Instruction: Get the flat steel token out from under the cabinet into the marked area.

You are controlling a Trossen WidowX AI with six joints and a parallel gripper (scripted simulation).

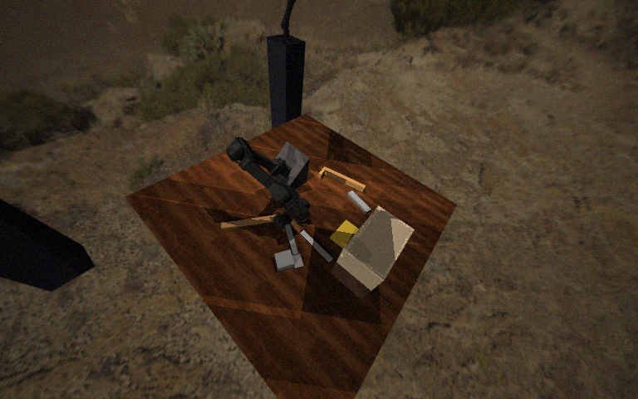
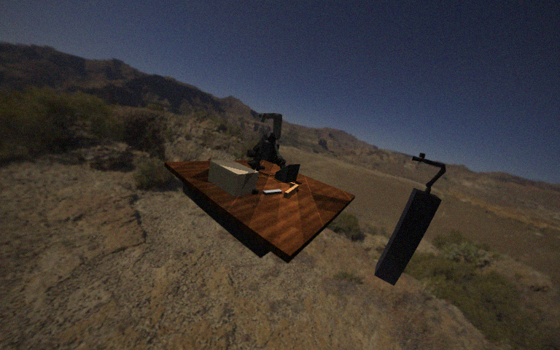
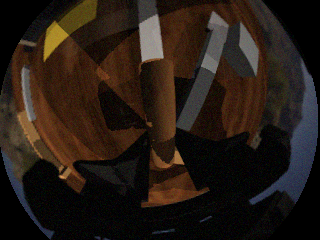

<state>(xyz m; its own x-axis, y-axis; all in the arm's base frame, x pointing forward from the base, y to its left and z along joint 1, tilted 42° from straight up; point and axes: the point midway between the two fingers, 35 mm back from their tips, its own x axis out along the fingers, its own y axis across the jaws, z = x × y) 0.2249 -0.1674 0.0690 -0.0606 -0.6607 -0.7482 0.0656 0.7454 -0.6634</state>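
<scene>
Right now the grey scraper is 120 mm ahead of my gripper tip and 100 mm to the right of it. Also, from my gripper tip: steel token (370 mm ahead, 120 mm to the left, 10 mm below); wooden stick (130 mm to the right, 130 mm behind); grey block (170 mm to the right, 120 mm ahead, 10 mm above).
</scene>
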